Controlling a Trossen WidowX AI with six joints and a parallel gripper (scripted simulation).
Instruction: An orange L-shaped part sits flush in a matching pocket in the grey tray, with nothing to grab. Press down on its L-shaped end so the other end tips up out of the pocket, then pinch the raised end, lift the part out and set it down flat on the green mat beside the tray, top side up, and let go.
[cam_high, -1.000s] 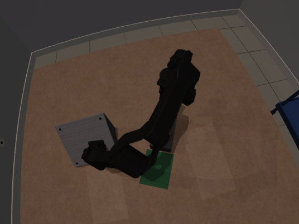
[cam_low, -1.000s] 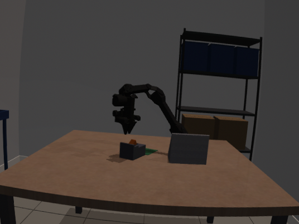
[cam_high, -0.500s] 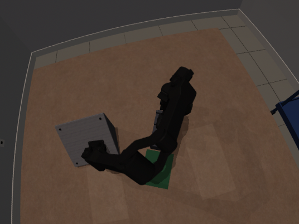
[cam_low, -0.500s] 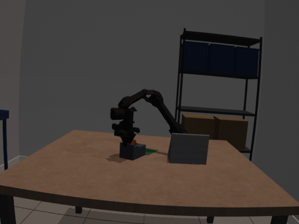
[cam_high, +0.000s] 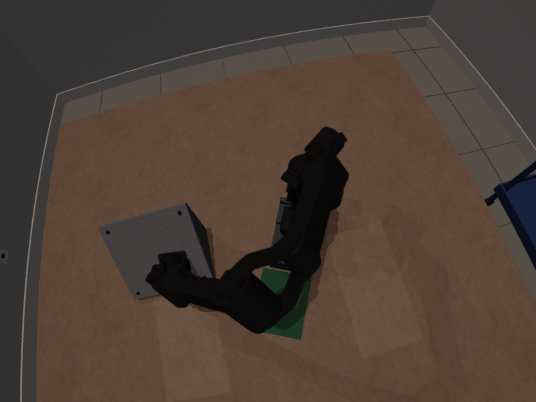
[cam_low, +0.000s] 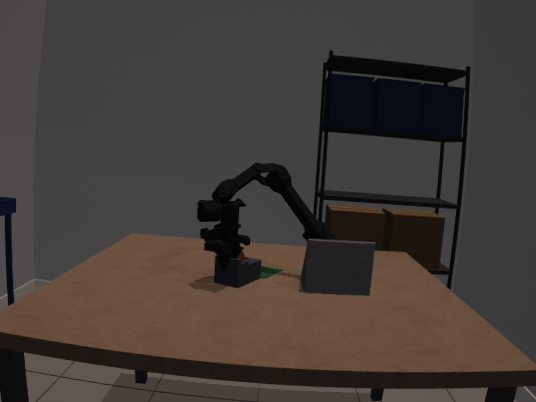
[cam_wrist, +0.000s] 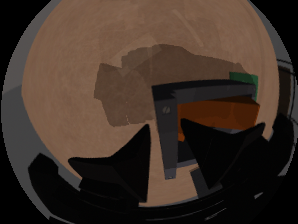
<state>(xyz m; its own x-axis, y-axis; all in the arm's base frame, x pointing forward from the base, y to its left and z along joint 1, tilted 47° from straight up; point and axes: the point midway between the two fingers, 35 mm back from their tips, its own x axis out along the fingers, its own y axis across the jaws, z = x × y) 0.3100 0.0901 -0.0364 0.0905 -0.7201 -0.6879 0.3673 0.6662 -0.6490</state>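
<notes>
The orange L-shaped part is 20 mm behind my gripper tip, 40 mm to the right of it and 10 mm below it. The rest, counted from my gripper tip: green mat (80 mm behind, 200 mm to the right, 60 mm below).
</notes>
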